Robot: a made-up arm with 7 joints.
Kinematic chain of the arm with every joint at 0, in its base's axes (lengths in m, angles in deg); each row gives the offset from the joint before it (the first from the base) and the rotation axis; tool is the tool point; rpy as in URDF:
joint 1: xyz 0 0 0.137 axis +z
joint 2: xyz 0 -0.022 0.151 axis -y
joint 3: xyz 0 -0.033 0.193 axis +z
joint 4: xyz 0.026 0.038 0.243 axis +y
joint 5: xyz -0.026 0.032 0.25 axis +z
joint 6: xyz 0 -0.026 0.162 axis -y
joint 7: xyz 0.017 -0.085 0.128 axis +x
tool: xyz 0 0 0 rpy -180 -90 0
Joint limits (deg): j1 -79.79..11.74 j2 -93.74..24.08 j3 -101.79..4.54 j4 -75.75..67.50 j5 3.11..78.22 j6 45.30..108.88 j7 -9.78..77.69
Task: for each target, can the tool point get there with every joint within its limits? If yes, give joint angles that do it. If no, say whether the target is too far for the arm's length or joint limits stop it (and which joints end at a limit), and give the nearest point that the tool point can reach.
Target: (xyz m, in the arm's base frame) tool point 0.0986 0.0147 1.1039
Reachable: yes | joints -40.34 -12.49 -82.01 -27.58 65.86 97.99 39.22
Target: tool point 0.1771 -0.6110 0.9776
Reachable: yes | joints -52.34 -28.78 -27.63 32.71 27.14 53.67 51.99
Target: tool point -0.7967 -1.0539 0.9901
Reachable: no: too far | nearest point -0.3794 -0.6773 0.7576 | short by 0.608 m
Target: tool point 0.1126 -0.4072 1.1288
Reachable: yes | joints -49.93 -18.42 -23.74 22.67 21.36 60.75 45.08
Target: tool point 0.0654 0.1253 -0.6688
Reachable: no: joint limits stop it (at a limit: joint 1, joint 2, joint 3, joint 4, joint 5, joint 6) | nearest point 0.5333 0.0666 -0.2753 | short by 0.614 m
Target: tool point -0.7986 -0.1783 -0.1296
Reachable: no: joint limits stop it (at a limit: joint 1, joint 2, joint 4, joint 5, joint 6) | nearest point -0.4119 -0.6367 -0.0005 | short by 0.613 m
